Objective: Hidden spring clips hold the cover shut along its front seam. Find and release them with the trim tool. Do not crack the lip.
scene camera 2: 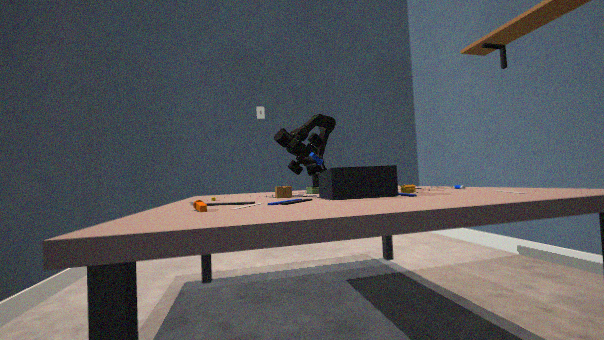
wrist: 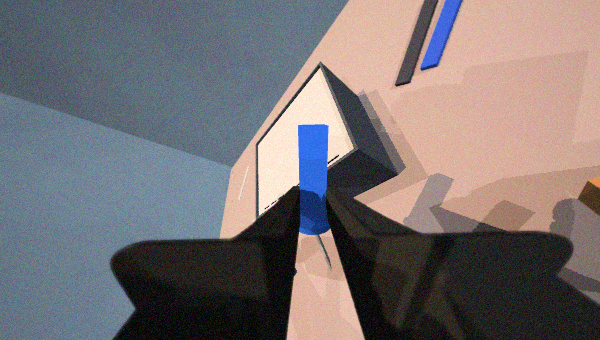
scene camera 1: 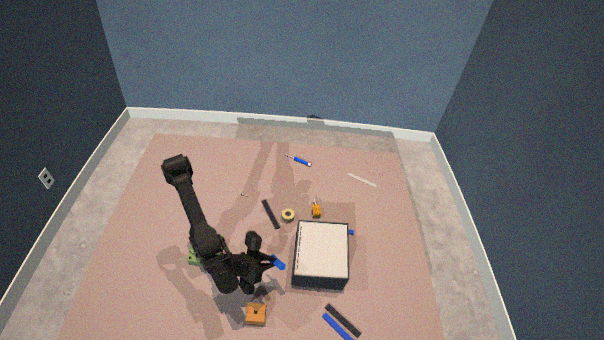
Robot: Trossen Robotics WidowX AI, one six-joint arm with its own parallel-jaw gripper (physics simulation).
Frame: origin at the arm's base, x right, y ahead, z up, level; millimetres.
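Seen in the pictures: gripper, fingertip midpoint: [scene camera 2: 316,159] [wrist: 312,192] [scene camera 1: 275,261]; arm's base at its link origin: [scene camera 2: 318,186].
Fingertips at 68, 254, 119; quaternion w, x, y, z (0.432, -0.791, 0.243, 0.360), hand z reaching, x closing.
Note:
Pixels of each thing's top centre, then the offset from my fingertips to it, as dx, dy, dz. Level surfaces: height alone.
- dark box at its top centre: [wrist: 282,143] [scene camera 1: 322,246] [scene camera 2: 354,168] -95, +153, -47
- table with a cream cover, surface height: dz -59
- blue-handled tool at its top centre: [wrist: 266,192] [scene camera 1: 274,255] [scene camera 2: 318,152] -7, -4, +28
- orange block at its top centre: [scene camera 1: 255,312] [scene camera 2: 283,186] +136, -46, -103
- dark strip at its top centre: [wrist: 417,37] [scene camera 2: 297,200] [scene camera 1: 343,320] +129, +240, -144
- blue strip at its top centre: [wrist: 447,14] [scene camera 1: 340,330] +163, +229, -143
- tape ring at its top centre: [scene camera 1: 288,213] -275, +26, -123
- orange tool at its top centre: [scene camera 2: 411,184] [scene camera 1: 316,204] -328, +136, -116
- blue screwdriver at its top centre: [scene camera 1: 297,157] -607, +44, -131
A dark box [scene camera 1: 320,283] [scene camera 2: 360,182] [wrist: 357,120] stands on the table with a cream cover [scene camera 1: 322,250] [wrist: 280,155] on top. A row of short dark slots runs along the cover's left edge in scene camera 1. My gripper [scene camera 1: 272,261] [wrist: 312,192] is shut on a blue-handled tool [scene camera 1: 279,263] [scene camera 2: 316,159] [wrist: 313,160], above the table and left of the box in scene camera 1. The tool's blue end points away from the fingers; its thin metal shaft [wrist: 324,251] shows between the fingers on the palm side. The clips do not show.
An orange block [scene camera 1: 256,314] [scene camera 2: 283,192] stands near the arm. A dark strip [scene camera 1: 343,320] [wrist: 417,42] and a blue strip [scene camera 1: 337,327] [wrist: 441,35] lie beyond the box's near end. A tape ring [scene camera 1: 283,216], an orange tool [scene camera 1: 316,210] and a blue screwdriver [scene camera 1: 302,161] lie behind.

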